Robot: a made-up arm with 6 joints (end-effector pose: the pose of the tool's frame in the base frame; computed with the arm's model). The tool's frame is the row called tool. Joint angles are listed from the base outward.
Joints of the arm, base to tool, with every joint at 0 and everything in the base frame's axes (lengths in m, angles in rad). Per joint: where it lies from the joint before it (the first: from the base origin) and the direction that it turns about. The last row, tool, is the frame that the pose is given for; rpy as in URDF.
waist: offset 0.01 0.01 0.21 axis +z
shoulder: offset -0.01 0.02 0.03 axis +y
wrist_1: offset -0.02 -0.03 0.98 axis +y
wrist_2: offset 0.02 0 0.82 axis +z
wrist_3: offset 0 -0.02 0.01 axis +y
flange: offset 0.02 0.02 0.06 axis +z
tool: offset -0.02 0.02 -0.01 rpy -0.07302 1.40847 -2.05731
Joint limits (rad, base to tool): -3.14..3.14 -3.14..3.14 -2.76..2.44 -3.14..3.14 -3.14..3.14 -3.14..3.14
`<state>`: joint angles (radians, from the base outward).
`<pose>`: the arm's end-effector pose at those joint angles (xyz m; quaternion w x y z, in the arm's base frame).
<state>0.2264 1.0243 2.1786 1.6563 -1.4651 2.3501</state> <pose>0.7165 0.1163 -0.0838 0.1227 0.6606 0.7348 0.0928</pose>
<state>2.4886 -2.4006 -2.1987 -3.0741 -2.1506 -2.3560</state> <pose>-0.1225 0.1181 -0.6792 0.0573 0.5707 0.3902 0.7202</pose>
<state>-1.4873 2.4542 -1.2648 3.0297 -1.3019 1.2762</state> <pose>0.1271 -1.4171 -0.2583 0.4744 0.6043 -0.0724 0.6361</pose>
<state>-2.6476 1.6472 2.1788 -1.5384 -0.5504 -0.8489</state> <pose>-0.3188 -0.1653 -0.4695 0.2788 0.2566 -0.6332 0.6749</pose>
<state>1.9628 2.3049 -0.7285 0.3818 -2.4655 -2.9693</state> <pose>-0.5363 1.4605 -0.3721 0.2422 -0.3512 -0.2576 0.8670</pose>
